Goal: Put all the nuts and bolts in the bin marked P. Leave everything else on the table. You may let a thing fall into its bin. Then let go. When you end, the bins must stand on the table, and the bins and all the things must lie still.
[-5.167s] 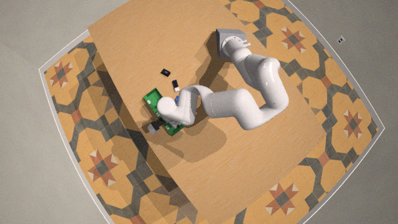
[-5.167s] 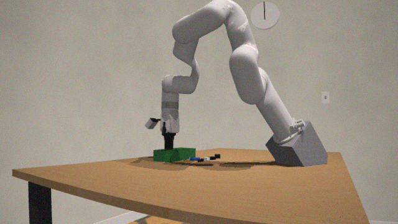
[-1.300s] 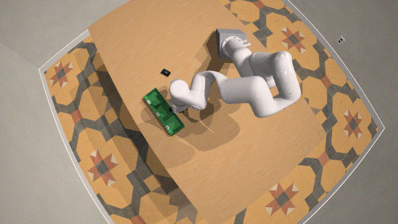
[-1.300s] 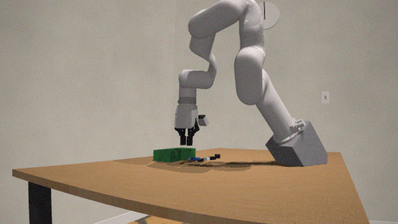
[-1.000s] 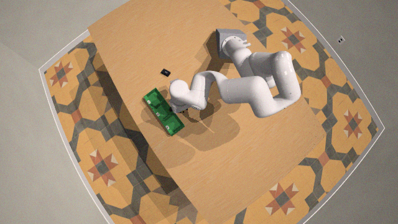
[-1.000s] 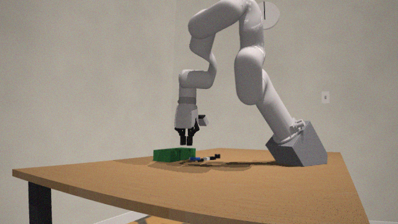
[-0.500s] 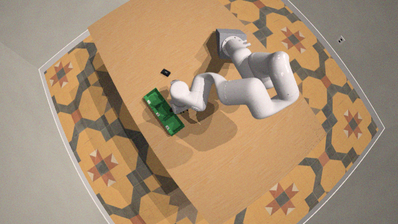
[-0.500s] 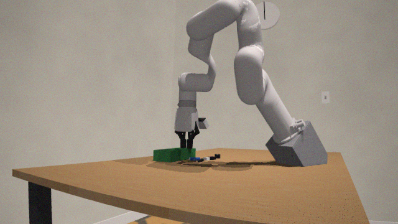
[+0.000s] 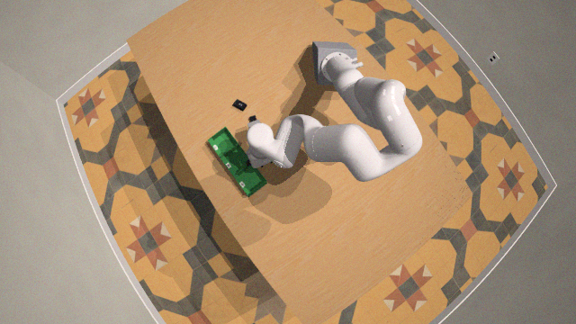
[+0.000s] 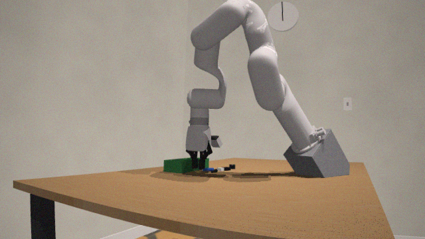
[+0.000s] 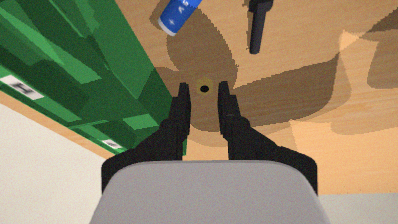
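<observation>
The brass nut is 30 mm below my hand. The rest, counted from my hand: blue cylindrical battery (70 mm to the right, 30 mm below, 10 mm ahead); then green bin (100 mm ahead, 30 mm to the right, 10 mm below); then black bolt (60 mm to the right, 30 mm below, 30 mm behind).
</observation>
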